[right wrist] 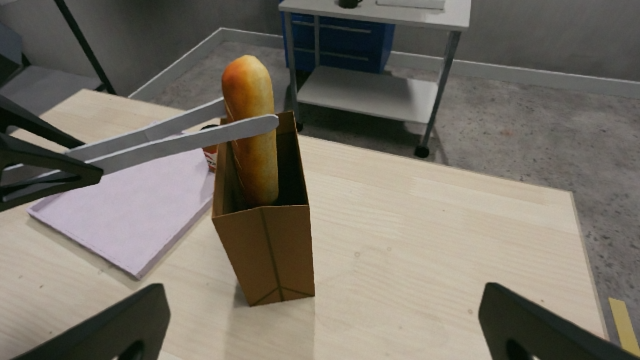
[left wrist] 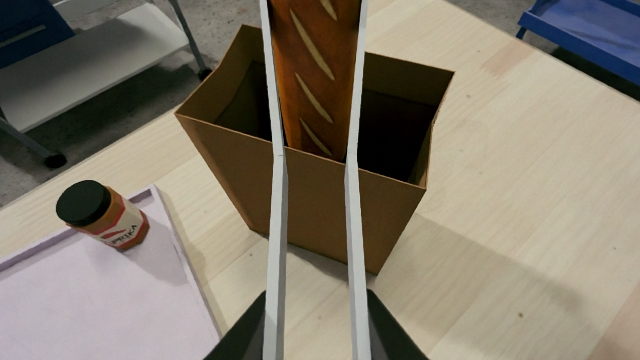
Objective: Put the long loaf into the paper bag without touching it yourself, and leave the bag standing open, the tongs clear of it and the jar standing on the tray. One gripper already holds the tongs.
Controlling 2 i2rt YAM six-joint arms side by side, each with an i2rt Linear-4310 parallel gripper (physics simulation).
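The long loaf is upright, its lower part inside the mouth of the paper bag and its top above the rim. The bag stands open on the table; its inner bottom is hidden. The tongs have one arm on each side of the loaf, above the rim. My left gripper is shut on the tongs, back from the bag. The jar stands at a corner of the tray. My right gripper is open and empty, on the near side of the bag.
The wooden table carries the tray beside the bag. Beyond its edge stands a white cart with a blue drawer unit behind it. A blue cart stands at the top right of the left wrist view.
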